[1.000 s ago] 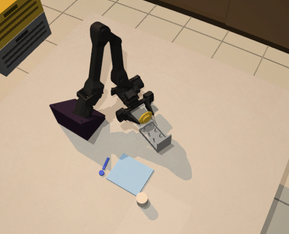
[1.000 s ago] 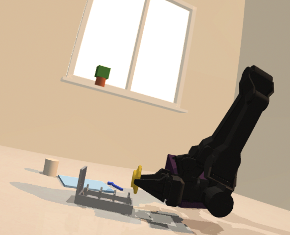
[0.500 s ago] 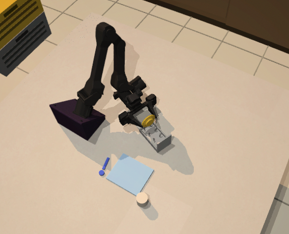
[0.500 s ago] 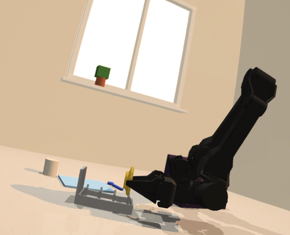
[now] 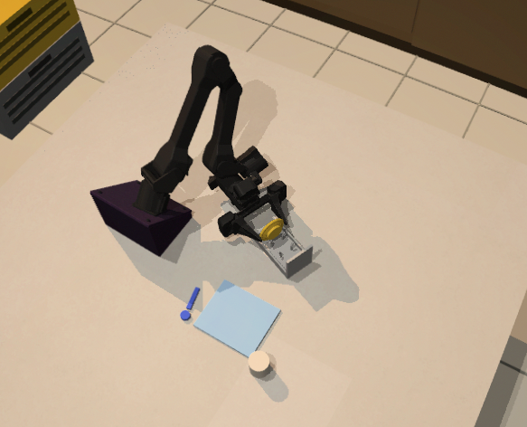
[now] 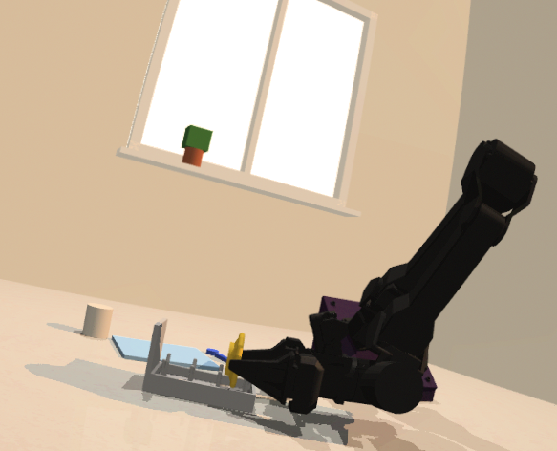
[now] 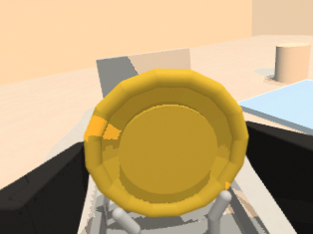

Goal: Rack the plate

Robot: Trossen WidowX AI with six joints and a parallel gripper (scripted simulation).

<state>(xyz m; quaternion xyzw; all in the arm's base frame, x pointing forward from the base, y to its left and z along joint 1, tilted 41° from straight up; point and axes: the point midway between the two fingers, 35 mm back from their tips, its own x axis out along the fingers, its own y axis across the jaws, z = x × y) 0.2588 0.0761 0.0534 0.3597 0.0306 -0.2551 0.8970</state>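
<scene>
My gripper tip is 10 mm past the yellow plate. The rest, counted from my gripper tip: blue spoon 110 mm behind, 230 mm to the right, 50 mm below; then light blue mat 210 mm to the right, 50 mm below; then grey dish rack 20 mm ahead, 10 mm to the right, 30 mm below.
</scene>
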